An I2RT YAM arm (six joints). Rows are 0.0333 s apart.
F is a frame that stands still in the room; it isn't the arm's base.
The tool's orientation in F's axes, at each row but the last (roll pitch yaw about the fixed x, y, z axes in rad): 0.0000 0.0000 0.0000; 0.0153 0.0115 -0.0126; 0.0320 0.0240 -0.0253; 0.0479 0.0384 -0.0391; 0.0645 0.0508 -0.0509; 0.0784 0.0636 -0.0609
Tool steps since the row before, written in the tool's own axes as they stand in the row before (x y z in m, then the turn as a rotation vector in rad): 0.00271 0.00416 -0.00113 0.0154 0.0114 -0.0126; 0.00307 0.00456 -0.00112 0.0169 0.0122 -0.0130; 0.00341 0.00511 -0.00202 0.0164 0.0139 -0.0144; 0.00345 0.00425 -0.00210 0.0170 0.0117 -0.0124; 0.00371 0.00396 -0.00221 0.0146 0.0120 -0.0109; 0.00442 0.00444 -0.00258 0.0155 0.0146 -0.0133
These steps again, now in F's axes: 0.00271 0.00416 -0.00113 0.0154 0.0114 -0.0126; 0.00312 0.00454 -0.00109 0.0169 0.0122 -0.0130; 0.00349 0.00509 -0.00194 0.0164 0.0139 -0.0143; 0.00354 0.00421 -0.00203 0.0170 0.0116 -0.0125; 0.00381 0.00391 -0.00214 0.0147 0.0119 -0.0108; 0.00454 0.00436 -0.00250 0.0156 0.0147 -0.0131
